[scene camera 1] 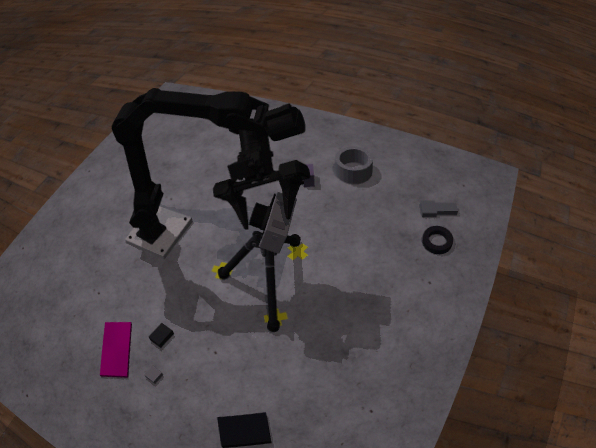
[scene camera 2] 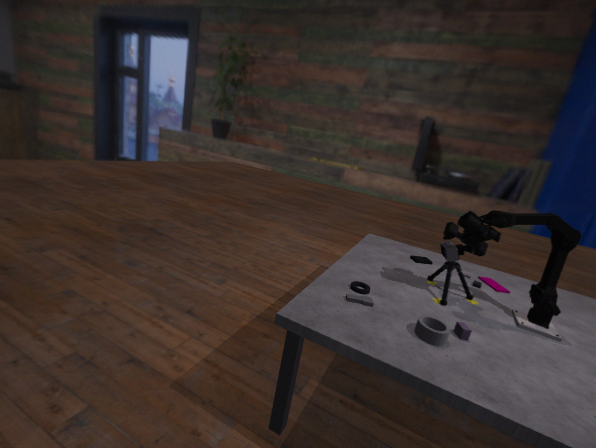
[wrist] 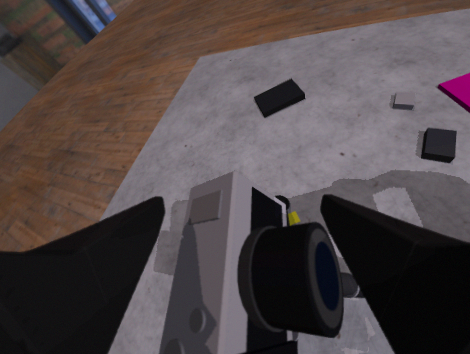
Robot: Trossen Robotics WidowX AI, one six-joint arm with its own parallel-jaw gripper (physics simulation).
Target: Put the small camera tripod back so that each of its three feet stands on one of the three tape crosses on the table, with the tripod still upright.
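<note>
The small tripod stands upright, with a grey camera body on top. In scene camera 1, its left foot covers part of the left yellow cross. Its front foot is at the near edge of the front cross, off the middle. Its right foot is at the far edge of the right cross, largely beside it. My gripper is open, with its fingers either side of the camera body and lens, holding nothing. Whether a finger touches the camera is unclear.
A grey ring-shaped bowl and a purple block lie behind the tripod. A black ring and a grey bar are at the right. A magenta slab, small blocks and a black slab lie toward the front.
</note>
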